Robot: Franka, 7 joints.
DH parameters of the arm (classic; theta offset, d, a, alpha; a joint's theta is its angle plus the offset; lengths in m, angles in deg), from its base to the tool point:
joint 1: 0 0.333 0 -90
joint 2: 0 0 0 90
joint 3: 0 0.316 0.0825 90
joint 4: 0 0 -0.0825 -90
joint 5: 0 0.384 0 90
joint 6: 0 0 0.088 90
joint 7: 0 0.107 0 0
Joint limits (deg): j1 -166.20..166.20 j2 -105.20..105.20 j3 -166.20..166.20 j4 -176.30..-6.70 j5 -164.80..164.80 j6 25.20..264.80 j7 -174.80..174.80
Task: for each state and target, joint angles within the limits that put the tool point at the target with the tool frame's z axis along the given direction. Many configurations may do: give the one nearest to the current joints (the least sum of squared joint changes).
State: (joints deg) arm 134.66 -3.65 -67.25 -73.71 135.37 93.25 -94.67
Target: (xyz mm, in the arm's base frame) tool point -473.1 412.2 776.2 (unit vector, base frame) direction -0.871 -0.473 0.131
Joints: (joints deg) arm 166.20 14.10 -43.75 -72.57 106.56 96.86 -94.67
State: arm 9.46 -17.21 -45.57 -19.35 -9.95 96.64 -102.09
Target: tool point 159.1 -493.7 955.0 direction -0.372 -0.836 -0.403
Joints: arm -30.71 17.88 -59.17 -38.47 -16.47 106.44 -102.09
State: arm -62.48 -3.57 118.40 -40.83 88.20 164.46 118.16
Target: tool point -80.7 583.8 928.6 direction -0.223 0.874 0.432
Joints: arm -53.52 -31.69 126.74 -34.77 89.39 169.39 118.16
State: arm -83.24 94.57 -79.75 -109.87 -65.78 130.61 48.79
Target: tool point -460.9 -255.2 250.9 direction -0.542 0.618 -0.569
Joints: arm -78.83 38.09 -71.50 -132.31 -36.94 146.82 48.79
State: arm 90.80 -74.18 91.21 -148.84 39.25 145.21 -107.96
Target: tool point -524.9 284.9 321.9 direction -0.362 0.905 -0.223
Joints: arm 41.45 -69.69 103.75 -126.22 28.64 195.18 -107.96
